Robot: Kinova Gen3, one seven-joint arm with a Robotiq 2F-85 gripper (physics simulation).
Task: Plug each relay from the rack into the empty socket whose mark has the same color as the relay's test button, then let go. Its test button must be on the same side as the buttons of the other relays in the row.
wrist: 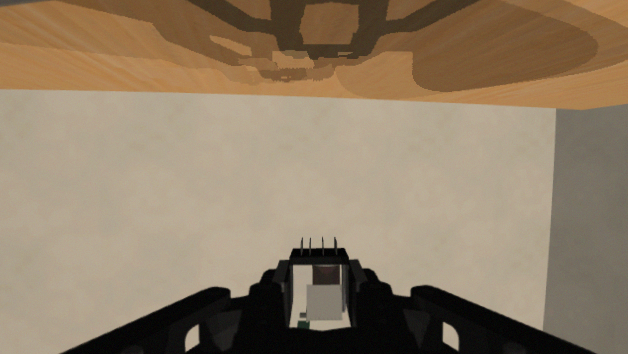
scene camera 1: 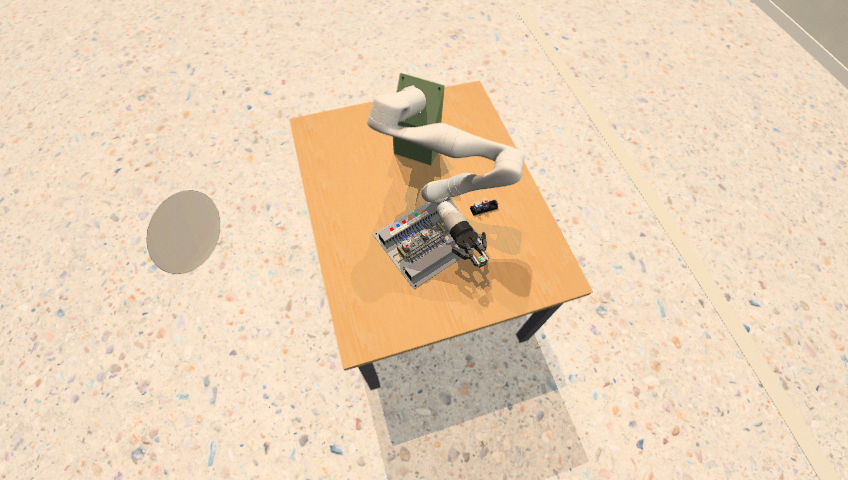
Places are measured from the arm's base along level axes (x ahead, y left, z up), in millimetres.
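Pixels of known places: gripper, fingertip midpoint: (wrist: 318, 277) (scene camera 1: 483, 263); arm's base, origin of the base link: (scene camera 1: 414, 101).
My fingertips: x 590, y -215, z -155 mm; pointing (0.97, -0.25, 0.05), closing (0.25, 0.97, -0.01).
Note:
Ahead of a thing's pixels: the offset from my fingertips to its middle. "spot": to the spot under its first point. Level surfaces: height alone.
My gripper (scene camera 1: 478, 257) (wrist: 318, 277) is shut on a relay {10 mm back, 3 mm left, 1 mm down} (scene camera 1: 480, 260) (wrist: 324, 302) with a green test button, held above the table to the right of the panel's lower end. In the wrist view the relay's pins point away from the palm; its button shows at the lower left of its body. The gripper is strongly tilted. The socket panel {spot: 307 mm back, 165 mm right, 123 mm down} (scene camera 1: 387, 248) lies on the table, with colored marks along its upper duct. A red-button relay {249 mm back, 124 mm right, 78 mm down} (scene camera 1: 407, 246) and an orange-button relay {240 mm back, 42 mm right, 78 mm down} (scene camera 1: 424, 234) stand in the socket row. The arm hides the row's right end. The black rack {spot: 181 mm back, 220 mm left, 106 mm down} (scene camera 1: 483, 210) holds relays with blue and red buttons.
The wooden table {126 mm down} (scene camera 1: 380, 333) (wrist: 30, 70) carries the panel and rack. The lower grey duct {152 mm back, 34 mm right, 103 mm down} (scene camera 1: 429, 265) runs along the panel near the gripper. The green arm mount (scene camera 1: 412, 149) stands at the back. A pale wall (wrist: 250, 175) fills much of the wrist view.

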